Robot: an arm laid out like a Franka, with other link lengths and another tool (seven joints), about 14 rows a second.
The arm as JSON. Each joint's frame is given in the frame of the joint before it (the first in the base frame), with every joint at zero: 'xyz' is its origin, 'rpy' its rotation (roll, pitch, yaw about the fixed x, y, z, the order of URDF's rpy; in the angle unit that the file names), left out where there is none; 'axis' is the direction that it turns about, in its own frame. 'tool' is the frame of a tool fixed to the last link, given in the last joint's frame.
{
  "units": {
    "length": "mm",
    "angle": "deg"
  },
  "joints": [
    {
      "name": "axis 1",
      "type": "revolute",
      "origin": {
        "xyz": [
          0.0,
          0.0,
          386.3
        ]
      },
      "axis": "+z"
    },
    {
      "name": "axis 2",
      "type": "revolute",
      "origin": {
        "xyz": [
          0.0,
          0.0,
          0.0
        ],
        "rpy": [
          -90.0,
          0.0,
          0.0
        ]
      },
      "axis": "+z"
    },
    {
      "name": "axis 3",
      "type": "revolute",
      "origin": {
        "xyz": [
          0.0,
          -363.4,
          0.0
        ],
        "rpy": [
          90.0,
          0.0,
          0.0
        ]
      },
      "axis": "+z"
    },
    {
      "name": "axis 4",
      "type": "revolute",
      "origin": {
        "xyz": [
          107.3,
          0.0,
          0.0
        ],
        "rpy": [
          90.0,
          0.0,
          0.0
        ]
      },
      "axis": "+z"
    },
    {
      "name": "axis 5",
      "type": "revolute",
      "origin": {
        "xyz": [
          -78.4,
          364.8,
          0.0
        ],
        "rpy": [
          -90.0,
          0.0,
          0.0
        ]
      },
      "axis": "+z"
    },
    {
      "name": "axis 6",
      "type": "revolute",
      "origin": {
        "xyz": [
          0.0,
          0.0,
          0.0
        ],
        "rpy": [
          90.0,
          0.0,
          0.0
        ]
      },
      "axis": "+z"
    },
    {
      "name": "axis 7",
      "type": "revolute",
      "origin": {
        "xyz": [
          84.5,
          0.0,
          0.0
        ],
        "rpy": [
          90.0,
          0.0,
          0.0
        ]
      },
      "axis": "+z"
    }
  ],
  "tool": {
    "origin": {
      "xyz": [
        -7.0,
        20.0,
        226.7
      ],
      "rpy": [
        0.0,
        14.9,
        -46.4
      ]
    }
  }
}
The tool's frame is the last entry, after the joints.
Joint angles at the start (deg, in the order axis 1, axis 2, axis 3, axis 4, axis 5, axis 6, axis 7):
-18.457, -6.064, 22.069, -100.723, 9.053, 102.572, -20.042
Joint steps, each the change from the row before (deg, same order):
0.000, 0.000, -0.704, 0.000, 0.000, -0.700, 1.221
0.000, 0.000, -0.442, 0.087, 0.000, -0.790, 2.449
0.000, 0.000, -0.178, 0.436, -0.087, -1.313, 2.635
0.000, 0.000, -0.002, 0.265, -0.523, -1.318, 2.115
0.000, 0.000, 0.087, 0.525, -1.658, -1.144, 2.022
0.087, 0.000, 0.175, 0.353, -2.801, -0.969, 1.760
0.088, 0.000, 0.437, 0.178, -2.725, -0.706, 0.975
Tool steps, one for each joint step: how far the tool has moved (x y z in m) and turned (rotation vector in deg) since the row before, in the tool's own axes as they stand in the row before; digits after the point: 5 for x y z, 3 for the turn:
-0.00722, 0.00011, -0.00198, 0.022, -0.257, 1.989
-0.00501, -0.00142, -0.00156, -0.187, -0.281, 2.922
-0.00267, -0.00330, -0.00263, -0.009, -0.473, 2.820
-0.00357, -0.00358, -0.00140, 0.109, -0.980, 2.093
-0.00471, -0.00040, -0.00443, -0.768, -1.718, 1.492
-0.00718, 0.00165, -0.00442, -1.321, -2.645, 0.821
-0.00505, 0.00112, -0.00273, -1.172, -2.524, -0.148

